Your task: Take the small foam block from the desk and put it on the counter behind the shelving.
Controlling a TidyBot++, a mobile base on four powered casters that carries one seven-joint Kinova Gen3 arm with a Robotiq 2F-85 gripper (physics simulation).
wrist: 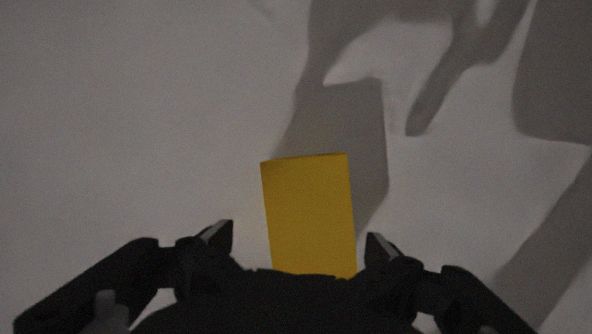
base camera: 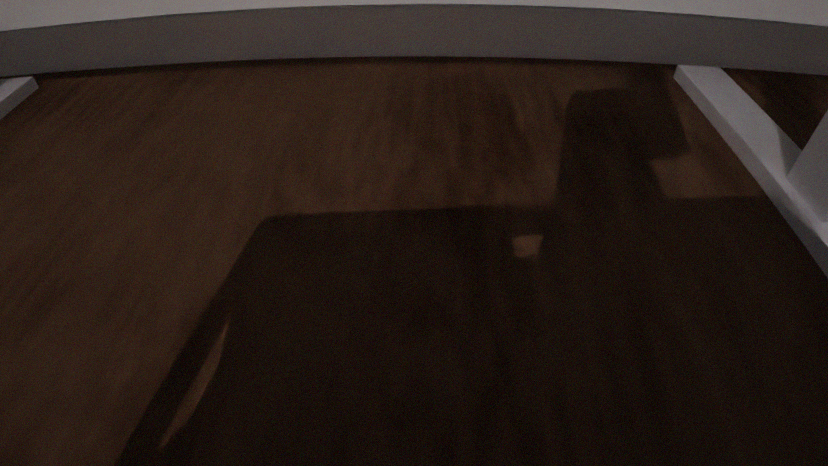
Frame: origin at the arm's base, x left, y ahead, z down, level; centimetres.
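Seen in the pictures: gripper, fingertip midpoint: (wrist: 298, 240).
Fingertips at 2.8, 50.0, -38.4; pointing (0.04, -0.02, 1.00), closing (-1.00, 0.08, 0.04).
Observation:
Offsets run from my fingertips to a thing's middle, as dx, dy, dz. "*": to the spot under its first point. Level surfaces: height alone.
A yellow foam block @(-0.5, +0.8, +3.8) (wrist: 311, 215) stands on the pale desk top @(dz +6.0) (wrist: 125, 125) in the wrist view, at the lower middle. Its near end is hidden behind the dark gripper body. My gripper (wrist: 298, 240) is open, with one finger to the left of the block and one to the right in the picture. Gaps show between the block and both fingertips, and the gripper holds nothing. The counter and the shelving do not show in either view.
In the base camera view, a grey baseboard (base camera: 405, 31) runs across the top. A pale leg bar (base camera: 735, 121) slants down at the right, and another bar end @(* +66.5, +34.1, +76.2) (base camera: 17, 92) shows at the left edge. Dark shadows lie on the brown wooden floor @(dz +78.0) (base camera: 144, 173).

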